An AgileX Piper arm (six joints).
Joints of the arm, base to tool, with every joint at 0 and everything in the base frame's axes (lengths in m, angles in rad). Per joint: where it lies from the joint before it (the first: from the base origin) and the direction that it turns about. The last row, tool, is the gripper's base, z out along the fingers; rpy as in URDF.
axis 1: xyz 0.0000 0.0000 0.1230 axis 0 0 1
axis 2: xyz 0.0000 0.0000 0.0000 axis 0 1 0
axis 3: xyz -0.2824 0.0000 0.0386 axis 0 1 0
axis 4: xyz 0.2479 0.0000 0.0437 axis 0.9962 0 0.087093
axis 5: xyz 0.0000 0.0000 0.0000 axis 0 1 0
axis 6: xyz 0.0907 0.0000 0.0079 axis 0.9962 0 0.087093
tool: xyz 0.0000 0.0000 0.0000 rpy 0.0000 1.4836 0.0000
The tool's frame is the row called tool.
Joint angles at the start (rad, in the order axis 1, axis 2, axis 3, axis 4, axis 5, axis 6): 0.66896 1.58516 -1.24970 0.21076 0.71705 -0.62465
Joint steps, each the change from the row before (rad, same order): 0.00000 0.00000 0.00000 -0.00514 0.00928 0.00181; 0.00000 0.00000 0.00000 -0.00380 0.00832 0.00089; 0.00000 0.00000 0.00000 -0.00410 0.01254 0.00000; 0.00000 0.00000 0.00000 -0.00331 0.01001 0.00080; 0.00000 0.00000 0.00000 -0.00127 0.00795 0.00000; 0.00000 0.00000 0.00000 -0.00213 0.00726 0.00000; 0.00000 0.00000 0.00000 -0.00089 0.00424 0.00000
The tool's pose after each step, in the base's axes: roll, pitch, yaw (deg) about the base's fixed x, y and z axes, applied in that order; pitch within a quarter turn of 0, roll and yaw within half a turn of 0; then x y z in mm. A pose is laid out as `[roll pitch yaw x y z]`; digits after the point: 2 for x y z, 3 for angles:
[-169.021 33.995 -109.040 261.05 222.12 290.35]
[-169.168 33.510 -109.016 260.61 221.63 289.90]
[-169.428 32.814 -108.962 259.91 220.97 289.24]
[-169.661 32.264 -108.971 259.35 220.44 288.72]
[-169.898 31.862 -108.993 258.85 220.07 288.33]
[-170.059 31.465 -108.971 258.43 219.69 287.97]
[-170.172 31.243 -108.973 258.18 219.48 287.76]

